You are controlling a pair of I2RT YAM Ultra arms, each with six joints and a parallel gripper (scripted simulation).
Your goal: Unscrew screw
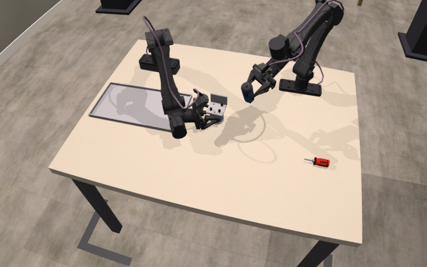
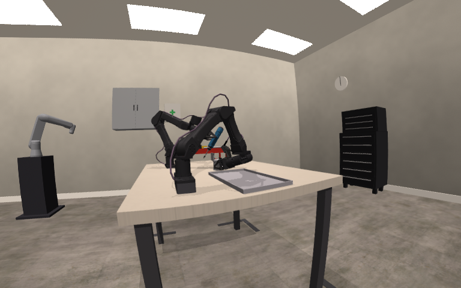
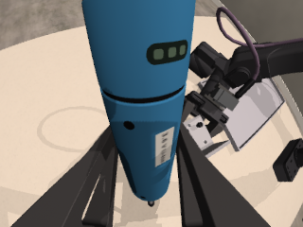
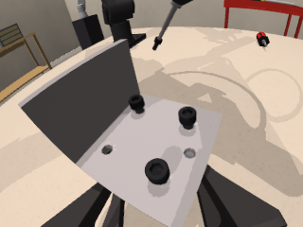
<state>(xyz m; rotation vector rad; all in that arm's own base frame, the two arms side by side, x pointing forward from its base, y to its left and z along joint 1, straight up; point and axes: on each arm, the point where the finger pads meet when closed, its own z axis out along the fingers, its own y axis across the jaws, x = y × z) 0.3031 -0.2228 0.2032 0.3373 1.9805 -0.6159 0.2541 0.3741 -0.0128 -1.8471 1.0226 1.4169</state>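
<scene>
The grey L-shaped bracket lies 50 mm above my right hand. Also, from my right hand: shallow grey tray 350 mm to the right, 20 mm below; small red-handled screwdriver 140 mm ahead, 430 mm to the left, 10 mm below.
</scene>
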